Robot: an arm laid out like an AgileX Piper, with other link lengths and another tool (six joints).
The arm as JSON. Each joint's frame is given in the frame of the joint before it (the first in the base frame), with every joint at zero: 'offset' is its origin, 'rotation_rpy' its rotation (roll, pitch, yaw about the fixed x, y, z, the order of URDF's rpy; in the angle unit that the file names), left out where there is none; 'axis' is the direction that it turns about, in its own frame. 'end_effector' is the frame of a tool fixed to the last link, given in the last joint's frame.
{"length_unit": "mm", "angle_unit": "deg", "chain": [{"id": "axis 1", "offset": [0.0, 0.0, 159.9], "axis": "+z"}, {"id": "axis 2", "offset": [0.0, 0.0, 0.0], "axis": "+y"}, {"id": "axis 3", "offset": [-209.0, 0.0, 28.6], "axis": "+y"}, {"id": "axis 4", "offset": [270.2, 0.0, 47.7], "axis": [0.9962, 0.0, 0.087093]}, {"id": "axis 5", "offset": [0.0, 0.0, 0.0], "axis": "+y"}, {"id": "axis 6", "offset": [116.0, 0.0, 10.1], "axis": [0.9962, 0.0, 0.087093]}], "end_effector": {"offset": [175.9, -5.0, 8.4], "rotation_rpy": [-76.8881, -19.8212, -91.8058]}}
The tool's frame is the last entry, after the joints.
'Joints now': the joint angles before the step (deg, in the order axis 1, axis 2, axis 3, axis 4, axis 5, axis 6). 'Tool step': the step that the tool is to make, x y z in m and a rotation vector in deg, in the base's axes. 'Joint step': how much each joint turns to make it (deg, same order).
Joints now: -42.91 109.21 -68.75 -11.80 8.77 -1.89
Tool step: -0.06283 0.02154 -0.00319 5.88 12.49 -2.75
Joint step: -0.29 -6.20 -0.11 -2.06 19.92 -0.24
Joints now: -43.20 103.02 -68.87 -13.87 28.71 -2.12
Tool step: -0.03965 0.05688 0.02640 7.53 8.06 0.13
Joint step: 2.64 -9.17 -0.05 3.84 20.27 -3.26
